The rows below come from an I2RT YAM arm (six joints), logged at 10 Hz.
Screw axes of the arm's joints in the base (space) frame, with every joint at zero. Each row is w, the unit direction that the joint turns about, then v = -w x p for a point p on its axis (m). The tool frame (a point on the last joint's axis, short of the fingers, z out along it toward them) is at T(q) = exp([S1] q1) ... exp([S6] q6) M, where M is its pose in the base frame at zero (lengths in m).
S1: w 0 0 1 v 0 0 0
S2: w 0 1 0 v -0.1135 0 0.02
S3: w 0 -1 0 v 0.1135 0 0.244
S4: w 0 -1 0 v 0.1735 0 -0.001
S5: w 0 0 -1 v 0 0.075 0
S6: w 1 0 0 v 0 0.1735 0
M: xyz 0.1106 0 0.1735 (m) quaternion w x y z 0.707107 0 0.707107 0
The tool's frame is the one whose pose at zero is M.
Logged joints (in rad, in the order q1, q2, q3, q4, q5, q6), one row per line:
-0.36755 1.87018 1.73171 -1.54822 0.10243 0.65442
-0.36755 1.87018 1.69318 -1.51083 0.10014 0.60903
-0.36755 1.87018 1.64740 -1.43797 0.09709 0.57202
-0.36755 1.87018 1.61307 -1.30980 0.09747 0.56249
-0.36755 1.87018 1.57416 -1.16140 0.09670 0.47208
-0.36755 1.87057 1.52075 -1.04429 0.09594 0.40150
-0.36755 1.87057 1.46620 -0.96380 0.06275 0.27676
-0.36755 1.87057 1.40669 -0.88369 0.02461 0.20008
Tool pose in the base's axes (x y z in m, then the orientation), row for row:
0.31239 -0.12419 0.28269 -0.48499 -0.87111 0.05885 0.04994
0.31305 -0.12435 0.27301 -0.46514 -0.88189 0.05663 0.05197
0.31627 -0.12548 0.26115 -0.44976 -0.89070 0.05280 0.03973
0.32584 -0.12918 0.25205 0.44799 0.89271 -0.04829 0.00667
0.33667 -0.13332 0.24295 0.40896 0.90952 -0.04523 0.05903
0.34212 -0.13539 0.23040 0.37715 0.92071 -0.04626 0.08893
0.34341 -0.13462 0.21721 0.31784 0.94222 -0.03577 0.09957
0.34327 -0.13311 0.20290 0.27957 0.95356 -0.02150 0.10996
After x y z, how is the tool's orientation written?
As a quaternion, x y z w.
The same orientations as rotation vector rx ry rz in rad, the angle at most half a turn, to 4 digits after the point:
-1.4770 -2.6529 0.1792
-1.4148 -2.6825 0.1723
-1.3783 -2.7296 0.1618
1.4015 2.7927 -0.1511
1.2386 2.7547 -0.1370
1.1221 2.7394 -0.1376
0.9398 2.7860 -0.1058
0.8217 2.8026 -0.0632

